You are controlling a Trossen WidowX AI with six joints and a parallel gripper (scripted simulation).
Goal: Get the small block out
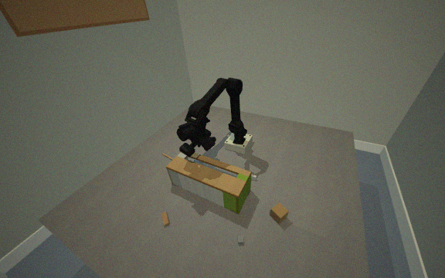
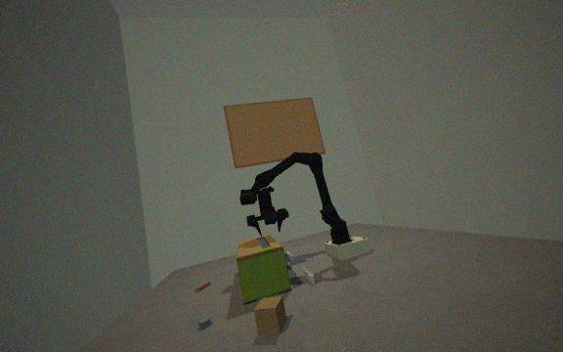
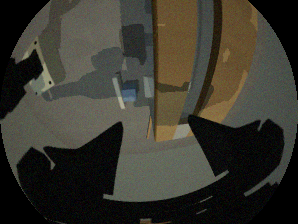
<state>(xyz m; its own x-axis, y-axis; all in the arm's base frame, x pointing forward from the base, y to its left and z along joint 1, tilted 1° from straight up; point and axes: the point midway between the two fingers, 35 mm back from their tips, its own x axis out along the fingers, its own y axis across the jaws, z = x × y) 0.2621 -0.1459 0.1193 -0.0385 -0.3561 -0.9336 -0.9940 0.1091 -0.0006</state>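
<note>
Now: gripper tip 12 cm above the blue block, 5 cm past it and 2 cm to the left of it. The rest, counted from my gripper tip: tiny grey cube (34 cm to the left, 28 cm ahead, 13 cm below); then box (12 cm to the left, 7 cm below, 5 cm ahead); then thin stick (19 cm to the right, 13 cm below, 2 cm behind).
</note>
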